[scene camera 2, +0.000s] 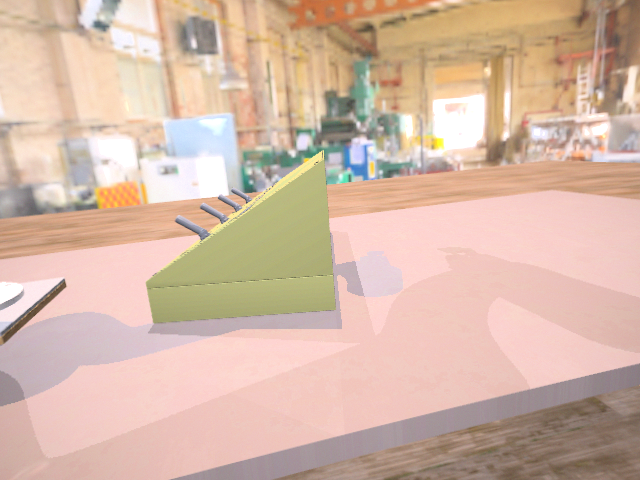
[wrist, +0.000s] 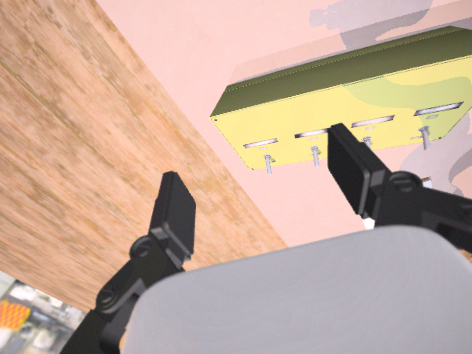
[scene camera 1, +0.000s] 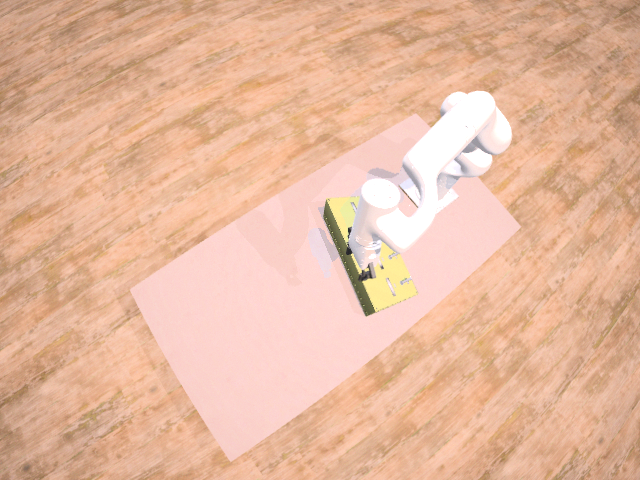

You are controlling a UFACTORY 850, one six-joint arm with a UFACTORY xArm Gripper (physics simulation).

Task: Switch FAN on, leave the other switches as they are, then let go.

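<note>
A yellow-green wedge-shaped switch box (scene camera 1: pixel 382 298) (scene camera 2: pixel 279 253) (wrist: pixel 295 114) stands on the table with several grey toggle levers on its sloped face. In the wrist view, levers show at the left end (wrist: pixel 268 164), beside it (wrist: pixel 315 156), partly behind the right finger (wrist: pixel 367 141) and at the right end (wrist: pixel 425 138). Each has a label plate above it, too small to read, so I cannot tell which is FAN. My gripper (scene camera 1: pixel 357 264) (wrist: pixel 254 167) is open and empty, above the box and apart from the levers. It does not show in scene camera 2.
The box stands on a pink table top (scene camera 1: pixel 248 335) (scene camera 2: pixel 465 330) (wrist: pixel 175 55). The white arm (scene camera 1: pixel 444 139) reaches over the box from its base plate (scene camera 1: pixel 447 200) (scene camera 2: pixel 38 302) and hides part of the box in scene camera 1. Wooden floor (scene camera 1: pixel 129 129) surrounds the table.
</note>
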